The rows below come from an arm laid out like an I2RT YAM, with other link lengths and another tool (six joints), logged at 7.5 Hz.
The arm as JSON. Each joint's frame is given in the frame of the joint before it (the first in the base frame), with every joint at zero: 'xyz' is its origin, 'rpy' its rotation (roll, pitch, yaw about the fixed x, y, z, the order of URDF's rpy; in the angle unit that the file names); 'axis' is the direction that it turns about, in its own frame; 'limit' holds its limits. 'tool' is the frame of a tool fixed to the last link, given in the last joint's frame.
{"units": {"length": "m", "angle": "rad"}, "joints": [
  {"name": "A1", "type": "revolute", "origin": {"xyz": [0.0, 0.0, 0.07], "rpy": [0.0, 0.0, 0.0]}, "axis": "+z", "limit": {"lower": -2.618, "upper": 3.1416}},
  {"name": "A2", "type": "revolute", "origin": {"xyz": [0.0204, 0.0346, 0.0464], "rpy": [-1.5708, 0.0, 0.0]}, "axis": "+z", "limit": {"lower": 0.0, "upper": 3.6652}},
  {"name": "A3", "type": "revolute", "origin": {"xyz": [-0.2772, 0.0, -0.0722], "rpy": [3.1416, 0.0, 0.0]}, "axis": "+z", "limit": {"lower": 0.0, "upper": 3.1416}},
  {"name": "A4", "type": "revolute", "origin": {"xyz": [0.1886, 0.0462, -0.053], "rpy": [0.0, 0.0, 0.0]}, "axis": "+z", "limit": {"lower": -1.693, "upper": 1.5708}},
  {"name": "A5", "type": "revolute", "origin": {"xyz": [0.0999, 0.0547, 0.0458], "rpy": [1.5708, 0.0, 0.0]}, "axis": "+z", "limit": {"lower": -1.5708, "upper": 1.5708}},
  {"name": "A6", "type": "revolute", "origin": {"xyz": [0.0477, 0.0, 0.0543], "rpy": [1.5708, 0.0, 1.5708]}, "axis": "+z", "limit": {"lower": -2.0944, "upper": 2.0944}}
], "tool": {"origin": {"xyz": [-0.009, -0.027, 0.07], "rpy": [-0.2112, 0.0, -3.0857]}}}
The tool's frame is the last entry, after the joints.
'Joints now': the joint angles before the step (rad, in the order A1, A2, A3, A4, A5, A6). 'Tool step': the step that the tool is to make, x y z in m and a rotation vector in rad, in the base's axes. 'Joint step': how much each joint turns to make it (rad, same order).
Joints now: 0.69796 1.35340 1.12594 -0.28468 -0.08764 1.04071
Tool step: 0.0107 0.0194 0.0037 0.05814 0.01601 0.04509
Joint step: 0.00272 0.06627 0.04157 0.05323 -0.06340 0.02811
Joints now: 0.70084 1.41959 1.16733 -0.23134 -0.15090 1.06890
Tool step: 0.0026 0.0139 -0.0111 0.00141 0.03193 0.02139
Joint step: 0.02073 0.04551 0.00308 0.02216 -0.01097 0.01921
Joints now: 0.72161 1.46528 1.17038 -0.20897 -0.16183 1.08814
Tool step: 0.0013 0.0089 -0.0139 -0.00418 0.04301 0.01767
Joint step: 0.00983 0.03703 -0.00466 0.00991 -0.01945 0.01846
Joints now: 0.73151 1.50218 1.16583 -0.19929 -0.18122 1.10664
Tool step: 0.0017 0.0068 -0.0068 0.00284 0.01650 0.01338
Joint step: 0.00640 0.02583 -0.00163 0.01858 -0.01276 0.00784
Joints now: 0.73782 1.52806 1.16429 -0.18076 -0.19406 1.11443
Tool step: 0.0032 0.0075 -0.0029 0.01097 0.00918 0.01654
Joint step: 0.00305 0.02789 0.01027 0.01931 -0.01894 0.00536
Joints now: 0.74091 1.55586 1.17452 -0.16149 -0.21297 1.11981
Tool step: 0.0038 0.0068 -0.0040 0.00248 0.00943 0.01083
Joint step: 0.00288 0.02996 0.01404 0.01129 -0.01105 0.00296
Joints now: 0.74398 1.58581 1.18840 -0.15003 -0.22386 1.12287
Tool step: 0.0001 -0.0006 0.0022 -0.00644 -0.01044 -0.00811
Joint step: 0.00310 -0.00361 0.00513 -0.00637 0.01571 -0.00437
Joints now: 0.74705 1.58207 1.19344 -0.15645 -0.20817 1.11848
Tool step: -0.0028 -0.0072 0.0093 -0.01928 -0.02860 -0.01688
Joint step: 0.00005 -0.03101 0.01155 -0.03857 0.03185 -0.02037
